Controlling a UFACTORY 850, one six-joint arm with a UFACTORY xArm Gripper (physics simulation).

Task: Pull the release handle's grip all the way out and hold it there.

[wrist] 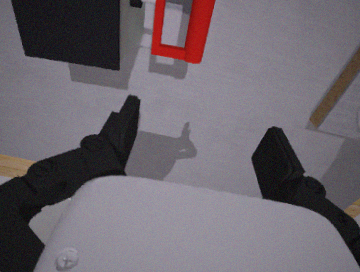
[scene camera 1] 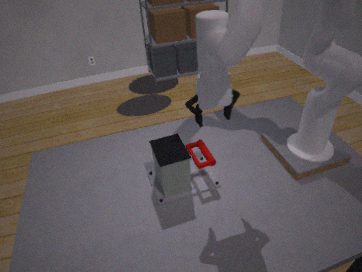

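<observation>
The release handle is a red rectangular frame, with its thick outer grip bar facing away from a pale grey-green box with a black top. In the wrist view the handle's near end shows at the top centre and its far part is cut off. My gripper is wide open, with nothing between its fingers. It hangs above and behind the handle in the scene view, apart from it. The joint between handle and box is mostly hidden.
The box stands on a pale base plate with dark corner bolts. The arm's base stands on a wood-edged block at the right. A shelf unit with boxes stands at the back. A grey mat lies under the box.
</observation>
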